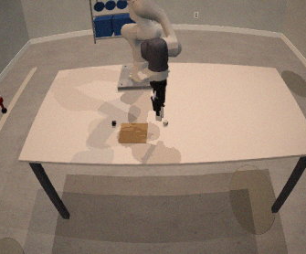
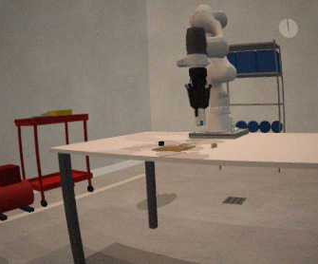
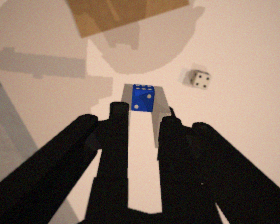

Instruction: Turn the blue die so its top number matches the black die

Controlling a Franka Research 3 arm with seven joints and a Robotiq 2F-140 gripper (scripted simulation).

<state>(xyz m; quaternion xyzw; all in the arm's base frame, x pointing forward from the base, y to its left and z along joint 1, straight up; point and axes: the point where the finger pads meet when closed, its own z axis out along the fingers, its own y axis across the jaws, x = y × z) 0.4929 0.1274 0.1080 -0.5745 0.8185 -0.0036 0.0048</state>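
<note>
Now: the tan mat 140 mm to the right of my hand, 140 mm below it and 10 mm behind it. From my hand the other things lie so: white die (130 mm below, 70 mm behind, 30 mm to the left); blue die (30 mm below); black die (250 mm to the right, 130 mm below, 70 mm behind).
</note>
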